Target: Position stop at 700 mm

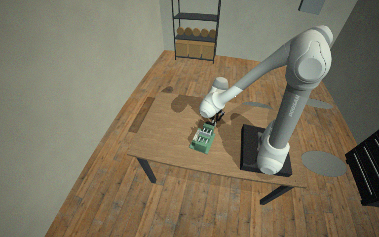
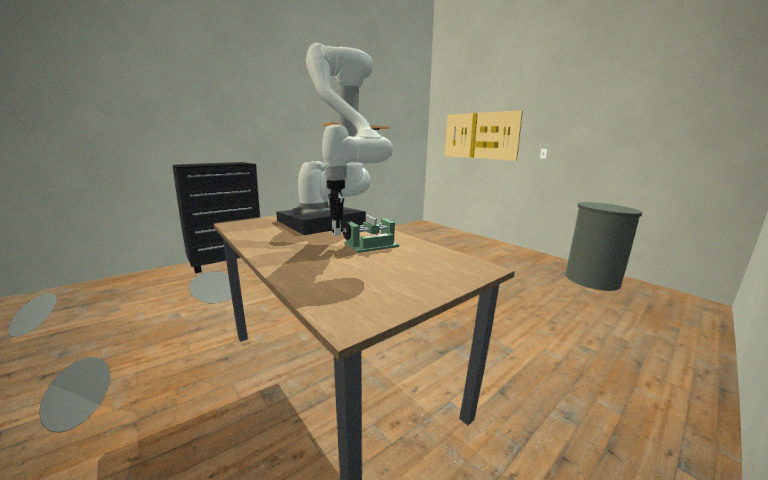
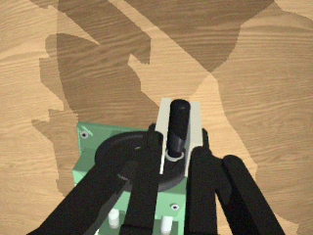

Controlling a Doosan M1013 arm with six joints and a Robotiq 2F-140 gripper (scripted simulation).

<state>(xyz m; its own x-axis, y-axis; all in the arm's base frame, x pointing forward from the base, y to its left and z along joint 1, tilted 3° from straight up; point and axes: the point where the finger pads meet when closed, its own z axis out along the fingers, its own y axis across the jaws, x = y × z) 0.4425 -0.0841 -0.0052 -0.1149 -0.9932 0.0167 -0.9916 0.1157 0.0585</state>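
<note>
The green stop fixture is 60 mm ahead of my hand and 150 mm to the left of it. Also, from my hand: black crank handle (20 mm below).
</note>
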